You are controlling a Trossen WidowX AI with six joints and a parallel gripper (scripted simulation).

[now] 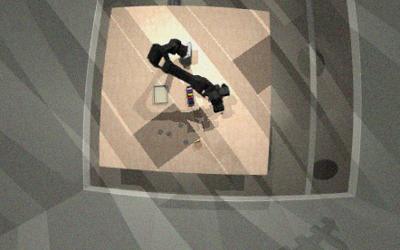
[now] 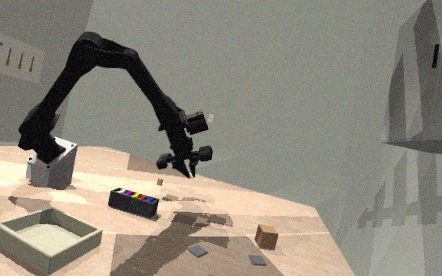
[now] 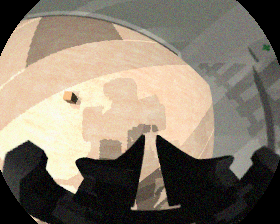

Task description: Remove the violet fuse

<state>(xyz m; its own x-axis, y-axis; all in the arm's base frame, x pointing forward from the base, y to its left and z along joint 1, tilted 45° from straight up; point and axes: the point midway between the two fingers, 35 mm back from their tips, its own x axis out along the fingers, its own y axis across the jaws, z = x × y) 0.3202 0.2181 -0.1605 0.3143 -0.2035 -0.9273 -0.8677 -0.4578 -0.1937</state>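
My gripper tip is 220 mm to the left of the violet fuse, 70 mm past it and 50 mm above it. Also, from my gripper tip: brown cube (300 mm ahead, 120 mm to the right, 60 mm below); grey tray (440 mm to the right, 70 mm below, 40 mm behind).
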